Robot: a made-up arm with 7 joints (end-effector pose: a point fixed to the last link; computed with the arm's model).
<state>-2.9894 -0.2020 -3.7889 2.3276 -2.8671 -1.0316 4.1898</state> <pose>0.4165 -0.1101 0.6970 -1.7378 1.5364 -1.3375</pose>
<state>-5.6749 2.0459 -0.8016 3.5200 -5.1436 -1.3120 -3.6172</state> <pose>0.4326 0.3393 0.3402 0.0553 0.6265 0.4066</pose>
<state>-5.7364 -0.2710 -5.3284 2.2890 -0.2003 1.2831 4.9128</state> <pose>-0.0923 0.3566 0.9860 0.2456 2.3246 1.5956</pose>
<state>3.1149 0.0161 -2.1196 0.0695 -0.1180 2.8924 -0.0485</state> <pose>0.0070 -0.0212 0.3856 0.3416 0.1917 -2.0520</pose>
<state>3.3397 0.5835 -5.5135 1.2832 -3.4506 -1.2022 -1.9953</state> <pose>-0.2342 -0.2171 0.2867 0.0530 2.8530 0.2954</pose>
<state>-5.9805 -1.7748 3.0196 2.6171 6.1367 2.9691 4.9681</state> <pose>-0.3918 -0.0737 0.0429 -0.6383 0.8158 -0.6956</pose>
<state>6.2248 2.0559 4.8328 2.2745 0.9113 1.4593 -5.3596</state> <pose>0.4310 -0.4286 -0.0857 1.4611 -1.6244 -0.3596</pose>
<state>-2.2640 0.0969 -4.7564 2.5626 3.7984 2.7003 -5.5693</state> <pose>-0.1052 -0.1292 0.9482 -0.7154 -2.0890 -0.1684</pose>
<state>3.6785 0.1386 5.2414 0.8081 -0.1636 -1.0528 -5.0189</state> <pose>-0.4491 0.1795 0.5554 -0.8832 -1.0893 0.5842</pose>
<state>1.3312 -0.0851 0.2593 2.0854 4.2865 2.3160 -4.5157</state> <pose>0.1594 0.2106 0.9487 -1.4869 1.7445 -2.0381</pose>
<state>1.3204 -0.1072 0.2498 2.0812 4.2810 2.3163 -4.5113</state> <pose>0.1603 0.1948 0.9538 -1.4517 1.7822 -2.0296</pose>
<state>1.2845 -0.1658 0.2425 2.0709 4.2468 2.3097 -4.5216</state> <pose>0.1557 0.1532 0.9697 -1.3585 1.8574 -2.0255</pose>
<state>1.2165 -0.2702 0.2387 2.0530 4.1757 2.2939 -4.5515</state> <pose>0.1364 0.0796 0.9943 -1.1865 1.9757 -2.0276</pose>
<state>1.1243 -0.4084 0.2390 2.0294 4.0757 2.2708 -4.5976</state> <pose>0.0919 -0.0142 1.0159 -0.9456 2.1192 -2.0338</pose>
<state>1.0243 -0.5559 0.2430 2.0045 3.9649 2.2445 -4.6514</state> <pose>0.0222 -0.1042 1.0237 -0.6714 2.2604 -2.0377</pose>
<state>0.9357 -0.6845 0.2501 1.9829 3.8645 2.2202 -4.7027</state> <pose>-0.0551 -0.1692 1.0172 0.4144 -2.3540 2.0189</pose>
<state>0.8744 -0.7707 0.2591 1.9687 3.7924 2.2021 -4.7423</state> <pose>-0.1155 -0.2028 1.0062 0.2318 -2.3740 1.9749</pose>
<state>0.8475 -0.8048 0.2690 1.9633 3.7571 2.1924 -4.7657</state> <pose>-0.1437 -0.2120 1.0008 0.1572 -2.3714 1.9594</pose>
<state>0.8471 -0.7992 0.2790 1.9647 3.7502 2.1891 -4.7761</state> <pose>-0.1451 -0.2072 1.0030 0.1645 -2.3577 1.9712</pose>
